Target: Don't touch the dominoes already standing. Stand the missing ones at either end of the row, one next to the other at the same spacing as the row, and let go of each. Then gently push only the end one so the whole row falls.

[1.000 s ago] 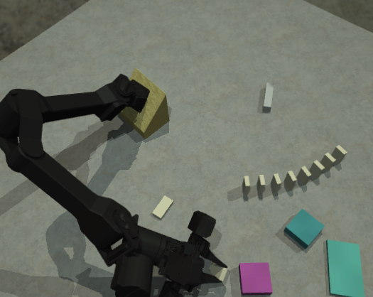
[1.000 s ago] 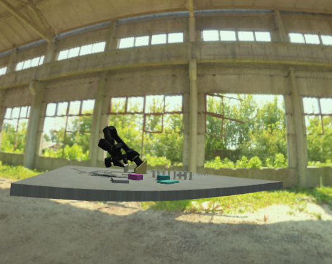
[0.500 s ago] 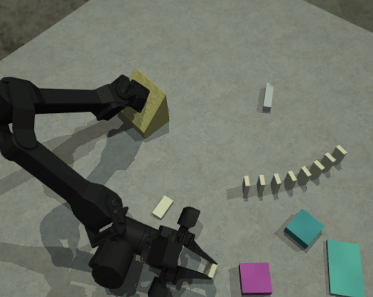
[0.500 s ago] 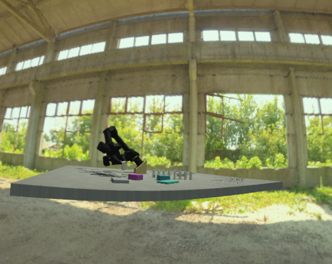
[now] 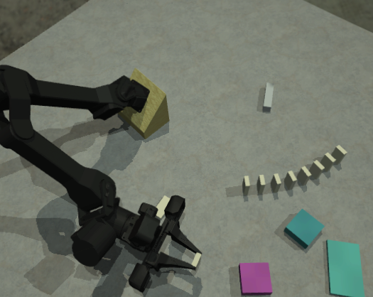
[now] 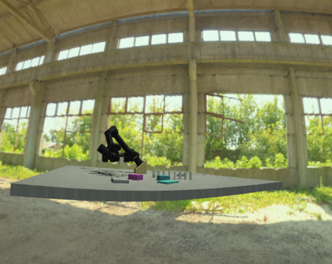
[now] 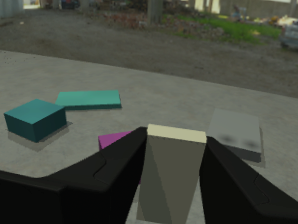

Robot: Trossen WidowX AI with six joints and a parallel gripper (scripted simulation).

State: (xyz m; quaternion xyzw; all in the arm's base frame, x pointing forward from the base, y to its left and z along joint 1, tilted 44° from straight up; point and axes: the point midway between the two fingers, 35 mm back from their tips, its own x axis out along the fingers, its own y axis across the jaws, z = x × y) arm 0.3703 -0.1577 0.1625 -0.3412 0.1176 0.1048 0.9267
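Right now the magenta block is 90 mm ahead of my gripper tip, 70 mm to the left of it and 100 mm below it. Round my gripper tip: grey slab (220 mm ahead, 30 mm to the right, 110 mm below); then flat teal slab (220 mm ahead, 220 mm to the left, 110 mm below); then teal block (110 mm ahead, 230 mm to the left, 100 mm below).
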